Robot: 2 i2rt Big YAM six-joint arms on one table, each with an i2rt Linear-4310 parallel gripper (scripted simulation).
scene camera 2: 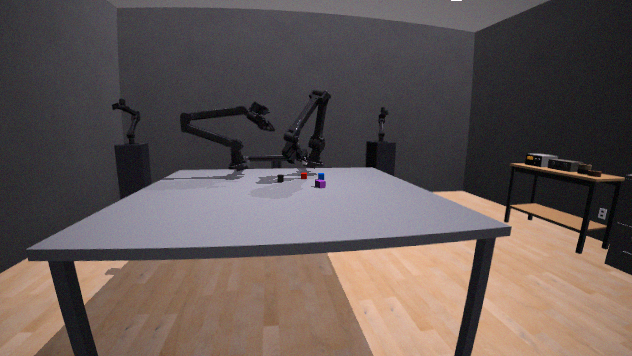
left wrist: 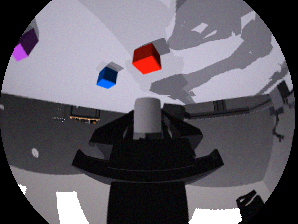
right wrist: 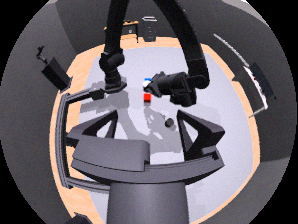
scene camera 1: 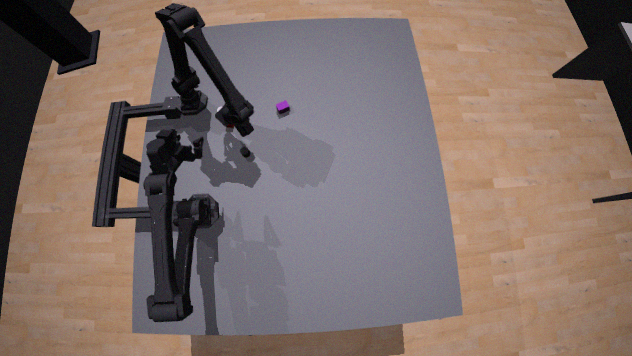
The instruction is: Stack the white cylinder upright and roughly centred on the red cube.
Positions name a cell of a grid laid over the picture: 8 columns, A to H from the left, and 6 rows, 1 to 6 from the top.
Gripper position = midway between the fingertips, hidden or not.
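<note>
My left gripper (left wrist: D4) is here where I can see it, and so is my right gripper (right wrist: D4). I can see a white cylinder (left wrist: D3) as well.
</note>
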